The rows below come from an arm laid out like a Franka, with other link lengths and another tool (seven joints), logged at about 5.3 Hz.
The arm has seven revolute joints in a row. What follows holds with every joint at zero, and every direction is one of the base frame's.
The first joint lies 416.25 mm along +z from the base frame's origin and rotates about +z.
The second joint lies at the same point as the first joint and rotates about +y.
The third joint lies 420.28 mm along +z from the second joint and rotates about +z.
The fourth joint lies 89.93 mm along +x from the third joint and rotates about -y.
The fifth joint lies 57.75 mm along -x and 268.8 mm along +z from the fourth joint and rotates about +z.
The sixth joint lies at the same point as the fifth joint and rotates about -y.
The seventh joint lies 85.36 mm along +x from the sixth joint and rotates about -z.
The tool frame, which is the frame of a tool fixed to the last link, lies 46 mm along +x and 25 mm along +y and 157.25 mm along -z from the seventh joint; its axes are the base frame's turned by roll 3.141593, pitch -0.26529 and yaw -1.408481 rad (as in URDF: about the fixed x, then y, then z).
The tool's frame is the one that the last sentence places.
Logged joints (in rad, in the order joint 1, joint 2, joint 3, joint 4, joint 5, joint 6, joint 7), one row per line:
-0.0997, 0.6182, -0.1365, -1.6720, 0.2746, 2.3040, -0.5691
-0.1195, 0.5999, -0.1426, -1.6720, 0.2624, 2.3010, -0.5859
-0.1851, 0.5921, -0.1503, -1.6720, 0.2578, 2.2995, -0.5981
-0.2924, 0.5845, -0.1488, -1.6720, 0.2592, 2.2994, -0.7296
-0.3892, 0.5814, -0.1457, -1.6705, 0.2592, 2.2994, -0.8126
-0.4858, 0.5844, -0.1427, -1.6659, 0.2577, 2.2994, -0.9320
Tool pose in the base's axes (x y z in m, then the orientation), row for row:
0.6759, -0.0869, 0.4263, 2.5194, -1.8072, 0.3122
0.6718, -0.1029, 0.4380, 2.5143, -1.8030, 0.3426
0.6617, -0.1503, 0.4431, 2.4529, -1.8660, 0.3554
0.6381, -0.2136, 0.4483, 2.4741, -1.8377, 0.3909
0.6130, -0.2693, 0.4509, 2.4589, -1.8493, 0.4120
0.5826, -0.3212, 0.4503, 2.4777, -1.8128, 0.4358
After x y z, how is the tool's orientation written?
As a rotation vector, in radians.
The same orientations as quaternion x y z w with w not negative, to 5 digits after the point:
0.80841, -0.57989, 0.10018, 0.01269
0.80763, -0.57915, 0.11005, 0.01437
0.79049, -0.60135, 0.11453, 0.01959
0.79627, -0.59145, 0.12581, 0.01748
0.79199, -0.59564, 0.13270, 0.01871
0.79888, -0.58450, 0.14051, 0.02038

